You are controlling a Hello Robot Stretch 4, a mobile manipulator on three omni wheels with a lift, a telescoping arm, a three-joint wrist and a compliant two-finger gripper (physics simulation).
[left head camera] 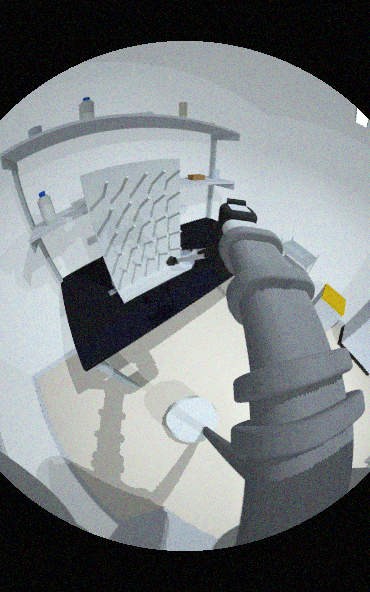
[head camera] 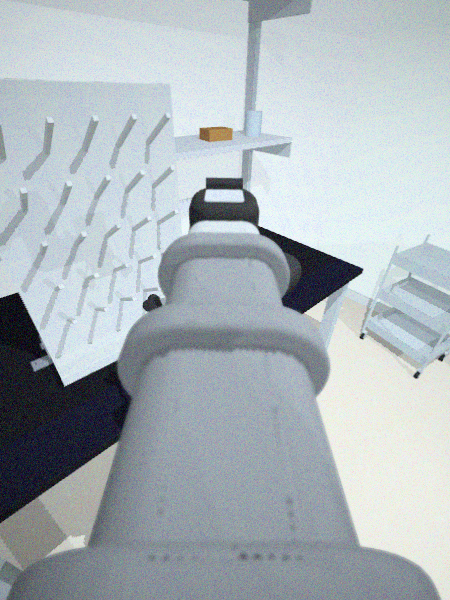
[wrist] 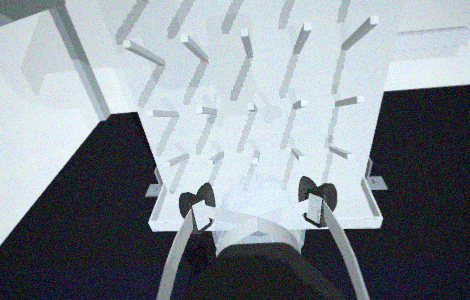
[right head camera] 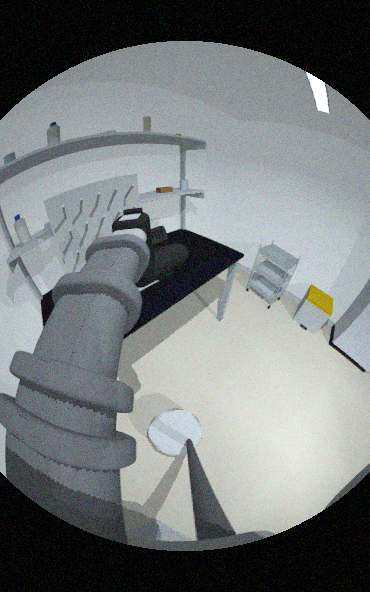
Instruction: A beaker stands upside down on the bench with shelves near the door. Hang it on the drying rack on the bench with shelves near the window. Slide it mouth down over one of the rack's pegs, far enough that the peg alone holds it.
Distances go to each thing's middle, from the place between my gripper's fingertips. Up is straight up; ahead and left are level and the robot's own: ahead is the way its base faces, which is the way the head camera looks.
I see my gripper 1 cm to the left of the clear beaker [wrist: 256,196], 1 cm past it and 1 cm above it. Also, from my hand: drying rack base tray [head camera: 73,365] (27 cm below, 17 cm ahead, 15 cm to the left).
